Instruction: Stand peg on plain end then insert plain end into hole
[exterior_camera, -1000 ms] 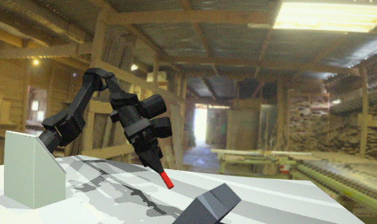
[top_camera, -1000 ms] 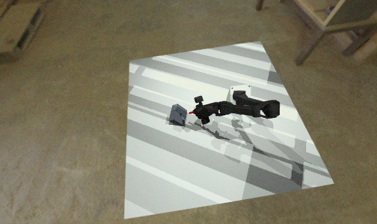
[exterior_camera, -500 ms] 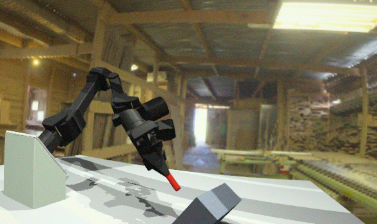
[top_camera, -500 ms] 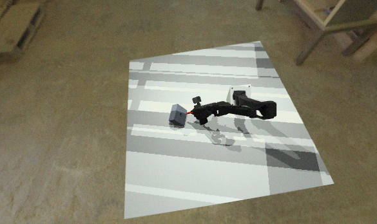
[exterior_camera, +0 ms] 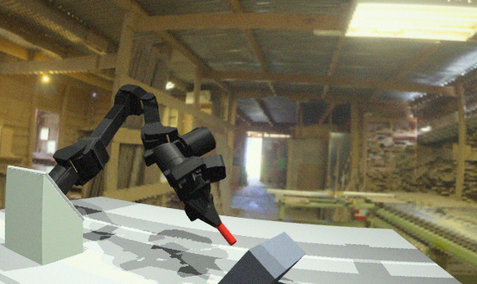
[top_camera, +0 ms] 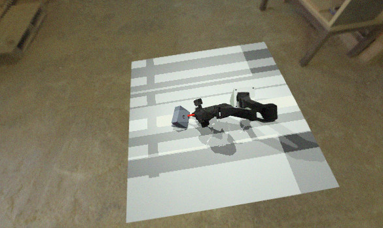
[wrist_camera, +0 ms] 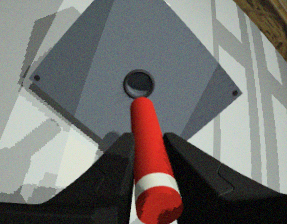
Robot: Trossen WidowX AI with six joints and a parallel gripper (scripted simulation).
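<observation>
My gripper tip is 9 cm short of the dark sloped panel, 7 cm above it and 2 cm to the left of it. Round my gripper tip: red peg (1 cm behind, 1 cm above).
</observation>
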